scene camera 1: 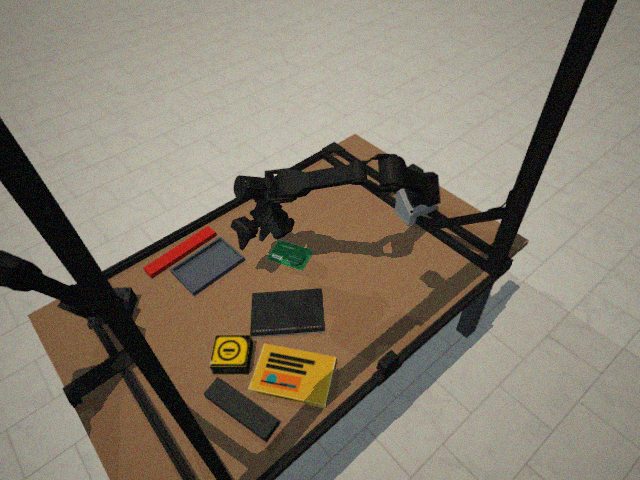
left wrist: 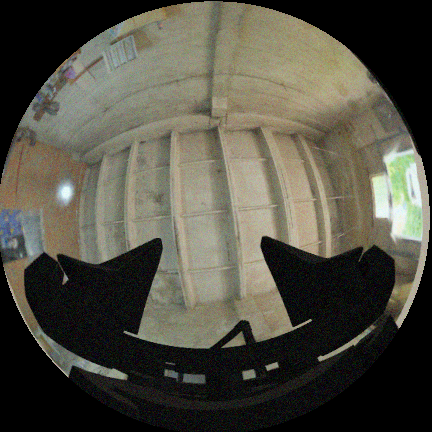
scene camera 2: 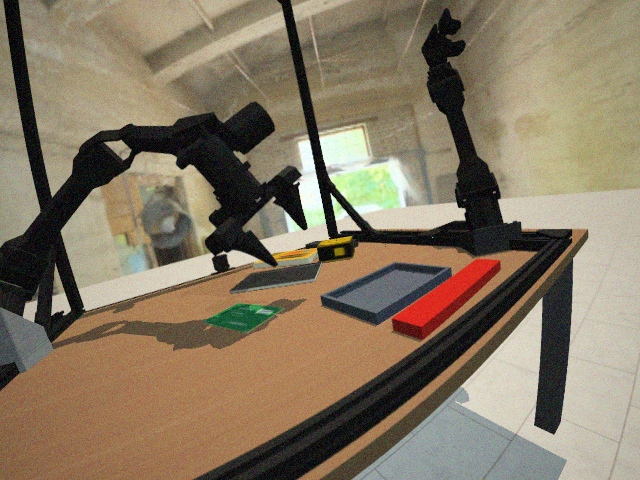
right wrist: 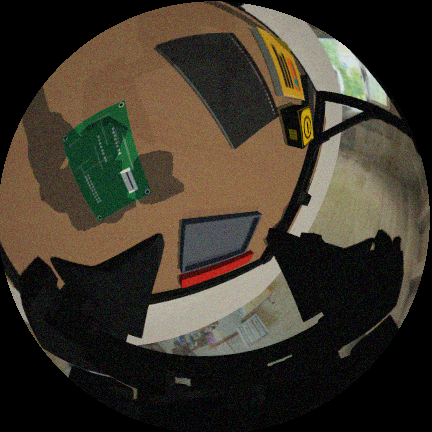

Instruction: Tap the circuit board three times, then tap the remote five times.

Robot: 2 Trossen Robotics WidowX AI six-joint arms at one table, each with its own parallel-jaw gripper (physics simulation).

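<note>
The green circuit board (scene camera 1: 290,254) (scene camera 2: 242,316) (right wrist: 107,160) lies flat on the table, partly in the right arm's shadow. The remote (scene camera 1: 241,408), a dark grey bar, lies near the bottom of scene camera 1, below the tape measure; I cannot make it out clearly in the other views. My right gripper (scene camera 1: 253,241) (scene camera 2: 290,246) (right wrist: 216,236) is open and empty, raised above the table and apart from the board, on its tray side. My left gripper (scene camera 2: 459,36) (left wrist: 211,242) is open and empty, held high above its base, far from both objects.
A black notebook (scene camera 1: 287,311) (scene camera 2: 276,279) (right wrist: 220,85) lies between the board and the yellow tape measure (scene camera 1: 230,353) (scene camera 2: 336,249) (right wrist: 298,125). A yellow book (scene camera 1: 293,374) lies beside the remote. A blue-grey tray (scene camera 1: 207,266) (scene camera 2: 387,288) and red bar (scene camera 1: 179,251) (scene camera 2: 449,299) lie along one edge.
</note>
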